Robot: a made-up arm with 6 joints. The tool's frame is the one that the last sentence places.
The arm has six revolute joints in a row. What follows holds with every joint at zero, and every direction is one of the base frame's.
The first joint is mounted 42 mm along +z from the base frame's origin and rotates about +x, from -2.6 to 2.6 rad.
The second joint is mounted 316 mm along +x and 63 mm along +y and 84 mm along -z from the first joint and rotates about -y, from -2.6 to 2.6 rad.
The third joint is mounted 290 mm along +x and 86 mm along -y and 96 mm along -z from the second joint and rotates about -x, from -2.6 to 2.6 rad.
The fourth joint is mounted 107 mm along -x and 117 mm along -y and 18 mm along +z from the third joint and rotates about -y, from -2.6 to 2.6 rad.
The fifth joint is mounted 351 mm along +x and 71 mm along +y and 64 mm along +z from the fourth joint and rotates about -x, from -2.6 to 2.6 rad.
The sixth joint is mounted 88 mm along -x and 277 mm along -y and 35 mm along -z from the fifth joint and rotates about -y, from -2.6 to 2.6 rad.
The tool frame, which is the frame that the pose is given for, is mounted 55 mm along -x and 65 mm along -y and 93 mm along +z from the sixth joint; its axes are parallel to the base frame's.
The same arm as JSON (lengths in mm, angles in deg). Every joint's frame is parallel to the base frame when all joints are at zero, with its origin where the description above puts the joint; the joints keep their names.
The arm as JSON. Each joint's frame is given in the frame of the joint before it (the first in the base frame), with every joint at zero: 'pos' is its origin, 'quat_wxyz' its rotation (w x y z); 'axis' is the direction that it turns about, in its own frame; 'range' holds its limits. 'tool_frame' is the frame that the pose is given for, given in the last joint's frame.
{"length_unit": "mm", "angle_unit": "deg", "joints": [
  {"joint": "joint 1", "pos": [0.0, 0.0, 42.0], "quat_wxyz": [1.0, 0.0, 0.0, 0.0], "axis": "+x", "range": [-148.97, 148.97]},
  {"joint": "joint 2", "pos": [316.0, 63.0, -84.0], "quat_wxyz": [1.0, 0.0, 0.0, 0.0], "axis": "-y", "range": [-148.97, 148.97]},
  {"joint": "joint 3", "pos": [290.0, -86.0, -96.0], "quat_wxyz": [1.0, 0.0, 0.0, 0.0], "axis": "-x", "range": [-148.97, 148.97]},
  {"joint": "joint 4", "pos": [-107.0, -117.0, 18.0], "quat_wxyz": [1.0, 0.0, 0.0, 0.0], "axis": "-y", "range": [-148.97, 148.97]},
  {"joint": "joint 5", "pos": [351.0, 71.0, 64.0], "quat_wxyz": [1.0, 0.0, 0.0, 0.0], "axis": "-x", "range": [-148.97, 148.97]},
  {"joint": "joint 6", "pos": [-88.0, -277.0, -35.0], "quat_wxyz": [1.0, 0.0, 0.0, 0.0], "axis": "-y", "range": [-148.97, 148.97]}
], "tool_frame": {"pos": [-55.0, -65.0, 93.0], "quat_wxyz": [1.0, 0.0, 0.0, 0.0]}}

